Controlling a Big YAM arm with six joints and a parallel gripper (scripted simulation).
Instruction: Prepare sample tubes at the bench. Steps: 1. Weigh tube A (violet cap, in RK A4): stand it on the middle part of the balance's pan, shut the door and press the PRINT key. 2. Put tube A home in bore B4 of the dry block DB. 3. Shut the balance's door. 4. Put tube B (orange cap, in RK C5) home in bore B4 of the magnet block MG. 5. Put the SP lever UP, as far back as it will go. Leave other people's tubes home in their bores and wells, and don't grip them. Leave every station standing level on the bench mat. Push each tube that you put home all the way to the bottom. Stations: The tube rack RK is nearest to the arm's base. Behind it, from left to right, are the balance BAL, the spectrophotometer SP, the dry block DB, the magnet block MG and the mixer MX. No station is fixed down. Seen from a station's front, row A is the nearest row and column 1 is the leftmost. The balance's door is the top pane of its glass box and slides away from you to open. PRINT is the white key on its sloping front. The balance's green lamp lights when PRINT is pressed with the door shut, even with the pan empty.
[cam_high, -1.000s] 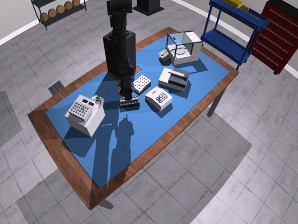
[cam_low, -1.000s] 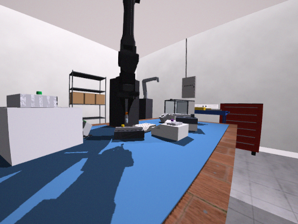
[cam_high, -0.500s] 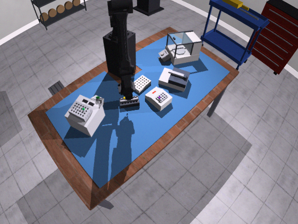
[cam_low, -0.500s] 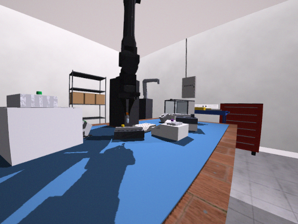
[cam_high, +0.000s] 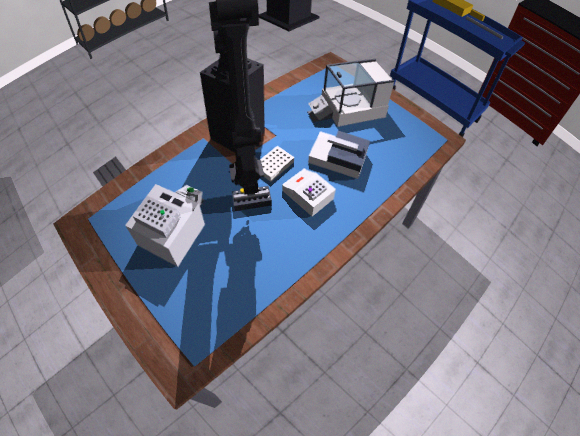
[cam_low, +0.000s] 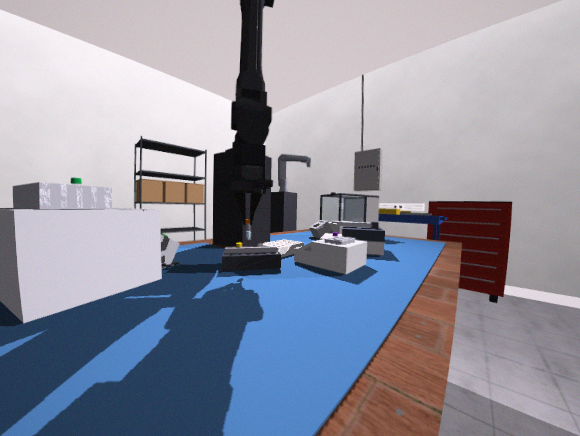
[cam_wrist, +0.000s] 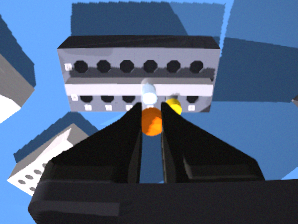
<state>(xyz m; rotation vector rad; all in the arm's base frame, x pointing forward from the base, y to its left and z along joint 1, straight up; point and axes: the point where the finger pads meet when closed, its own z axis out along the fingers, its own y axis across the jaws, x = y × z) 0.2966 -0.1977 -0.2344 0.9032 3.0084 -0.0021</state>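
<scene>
My hand is 4 cm past the yellow-capped tube and 8 cm above it. The rest, counted from my hand: magnet block MG (1 cm behind, 2 cm to the left, 9 cm below); then tube rack RK (7 cm behind, 19 cm to the left, 9 cm below); then violet-capped tube (14 cm ahead, 15 cm to the left, 5 cm below).
</scene>
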